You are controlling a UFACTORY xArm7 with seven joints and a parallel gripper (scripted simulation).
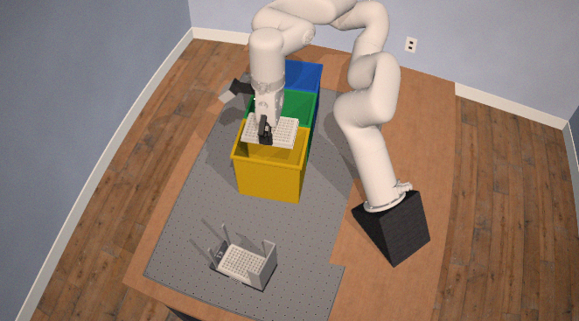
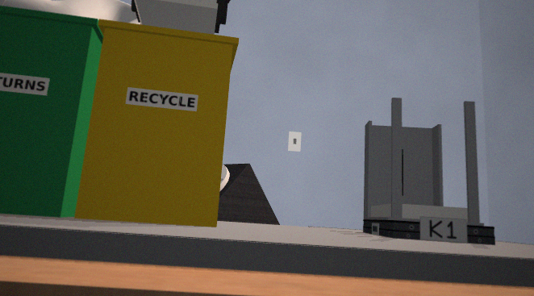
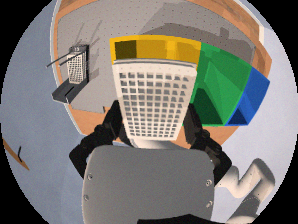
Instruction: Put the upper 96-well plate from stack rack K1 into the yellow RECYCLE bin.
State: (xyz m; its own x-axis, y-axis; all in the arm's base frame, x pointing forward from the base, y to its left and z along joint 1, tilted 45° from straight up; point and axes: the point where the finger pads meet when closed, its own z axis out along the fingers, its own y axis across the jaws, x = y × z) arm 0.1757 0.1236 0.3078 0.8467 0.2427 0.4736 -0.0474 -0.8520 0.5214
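Right now the yellow bin is 15 cm below my hand. The rest, counted from my hand: green bin (15 cm below, 13 cm to the right, 1 cm behind); blue bin (26 cm to the right, 15 cm below, 1 cm behind); K1 sign (27 cm to the left, 23 cm below, 11 cm ahead).
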